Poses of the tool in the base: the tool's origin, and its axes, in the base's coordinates. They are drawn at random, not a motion.
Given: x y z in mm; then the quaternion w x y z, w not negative.
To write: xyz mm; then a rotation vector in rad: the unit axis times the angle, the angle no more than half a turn. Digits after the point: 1 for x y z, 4 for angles.
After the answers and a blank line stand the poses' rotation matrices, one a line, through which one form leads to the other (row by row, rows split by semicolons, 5 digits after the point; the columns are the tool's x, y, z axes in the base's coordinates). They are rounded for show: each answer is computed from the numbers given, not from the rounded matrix.
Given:
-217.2 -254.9 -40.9 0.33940 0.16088 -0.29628 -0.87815
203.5 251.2 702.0 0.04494 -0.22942 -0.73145 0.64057
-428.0 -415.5 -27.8 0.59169 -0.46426 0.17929 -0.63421
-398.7 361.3 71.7 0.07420 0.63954 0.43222 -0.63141
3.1 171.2 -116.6 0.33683 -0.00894 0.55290 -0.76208
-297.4 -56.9 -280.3 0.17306 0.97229 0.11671 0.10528
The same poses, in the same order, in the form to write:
-217.2 -254.9 -40.9 0.4189 -0.7714 -2.2863
203.5 251.2 702.0 -0.7008 -2.2344 1.9568
-428.0 -415.5 -27.8 -1.0800 0.4171 -1.4753
-398.7 361.3 71.7 1.9195 1.2972 -1.8951
3.1 171.2 -116.6 -0.0233 1.4413 -1.9866
-297.4 -56.9 -280.3 2.7579 0.3310 0.2986

-0.71785 0.50076 -0.48367; -0.69142 -0.59405 0.41115; -0.08144 0.62956 0.77267
-0.89069 0.27804 -0.35966; 0.39319 0.07408 -0.91647; -0.22818 -0.95771 -0.17530
0.13127 0.58404 0.80104; -0.91698 -0.23552 0.32198; 0.37671 -0.77681 0.50464
-0.17097 0.64654 -0.74348; 0.45914 -0.61536 -0.64072; -0.87176 -0.45090 -0.19164
-0.77293 0.50350 0.38609; -0.52327 -0.16169 -0.83669; -0.35884 -0.84873 0.38844
0.95059 0.19051 0.24512; 0.26339 -0.91286 -0.31195; 0.16433 0.36110 -0.91793

